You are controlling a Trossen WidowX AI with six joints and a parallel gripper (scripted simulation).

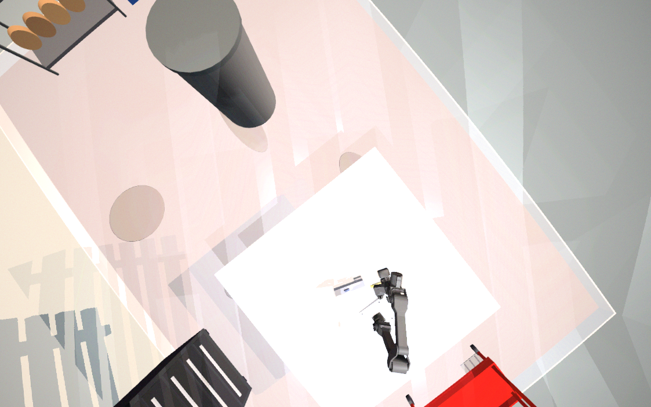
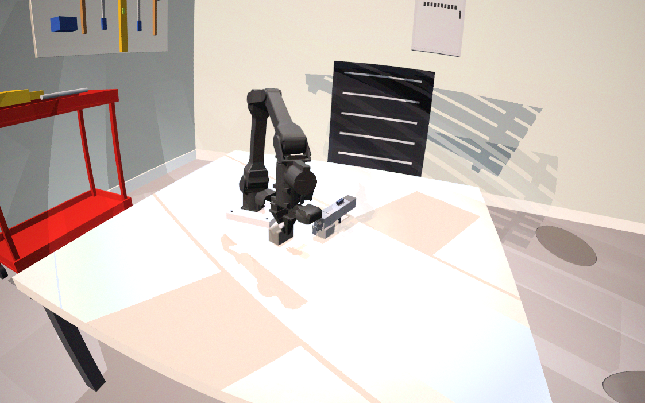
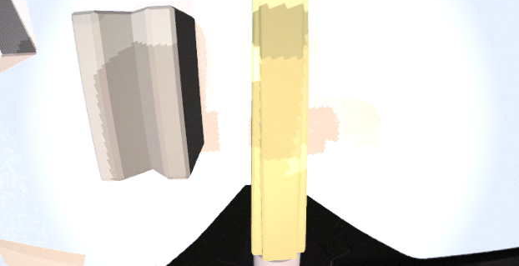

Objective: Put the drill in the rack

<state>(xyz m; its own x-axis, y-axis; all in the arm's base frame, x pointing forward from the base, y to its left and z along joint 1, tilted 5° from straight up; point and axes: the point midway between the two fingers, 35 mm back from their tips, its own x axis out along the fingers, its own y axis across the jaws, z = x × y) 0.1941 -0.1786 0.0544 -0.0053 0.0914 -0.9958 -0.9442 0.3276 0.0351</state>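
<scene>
The yellow drill is 40 mm to the left of my gripper tip, 30 mm above it and 10 mm ahead of it. Round my gripper tip: grey grooved rack 50 mm to the left, 40 mm behind, 30 mm below; light grey fixture bar 180 mm to the left, 90 mm ahead, 10 mm below; dark blue key 210 mm to the left, 100 mm ahead.
</scene>
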